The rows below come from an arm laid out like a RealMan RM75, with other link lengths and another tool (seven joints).
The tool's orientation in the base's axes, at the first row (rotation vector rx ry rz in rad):
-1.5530 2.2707 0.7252
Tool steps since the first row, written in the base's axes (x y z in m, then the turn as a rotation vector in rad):
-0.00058 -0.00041 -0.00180 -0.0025 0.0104 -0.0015
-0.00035 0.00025 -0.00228 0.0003 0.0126 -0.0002
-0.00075 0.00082 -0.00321 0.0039 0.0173 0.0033
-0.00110 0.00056 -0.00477 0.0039 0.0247 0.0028
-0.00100 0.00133 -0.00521 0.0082 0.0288 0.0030
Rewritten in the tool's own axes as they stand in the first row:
0.00145 -0.00001 0.00129 -0.0064 0.0050 0.0071
0.00109 -0.00015 0.00204 -0.0098 0.0033 0.0072
0.00126 0.00017 0.00315 -0.0166 0.0022 0.0068
0.00239 0.00004 0.00431 -0.0221 0.0042 0.0113
0.00197 0.00007 0.00510 -0.0270 0.0015 0.0133

